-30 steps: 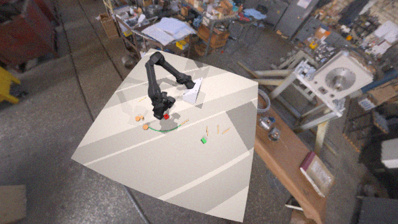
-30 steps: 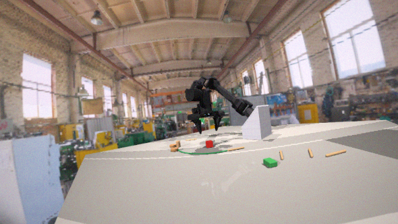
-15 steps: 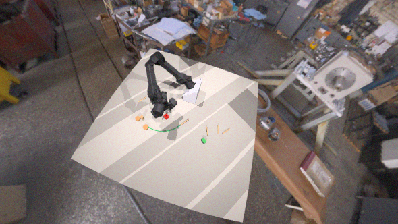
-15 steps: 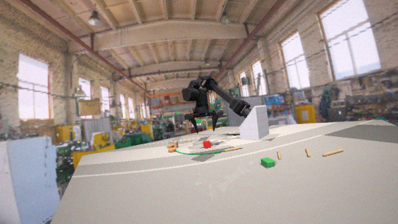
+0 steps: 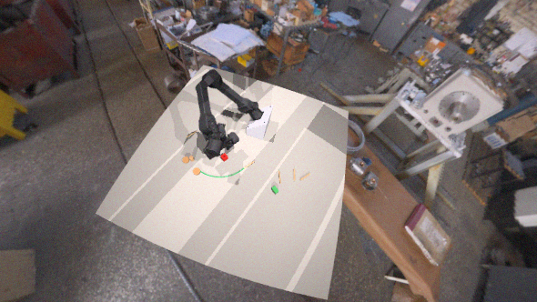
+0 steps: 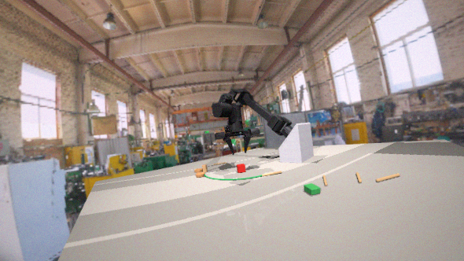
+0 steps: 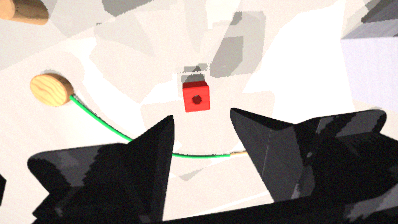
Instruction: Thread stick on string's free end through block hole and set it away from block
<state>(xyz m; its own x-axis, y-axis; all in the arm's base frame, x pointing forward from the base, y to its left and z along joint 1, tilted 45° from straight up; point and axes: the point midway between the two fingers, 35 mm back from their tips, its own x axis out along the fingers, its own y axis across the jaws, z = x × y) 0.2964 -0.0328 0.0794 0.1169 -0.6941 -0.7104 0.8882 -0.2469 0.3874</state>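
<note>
Right now the small red block is 60 mm below my gripper tip. The rest, counted from my gripper tip: wooden peg: 90 mm ahead, 160 mm to the right, 60 mm below; small green block: 50 mm ahead, 350 mm to the left, 70 mm below.
</note>
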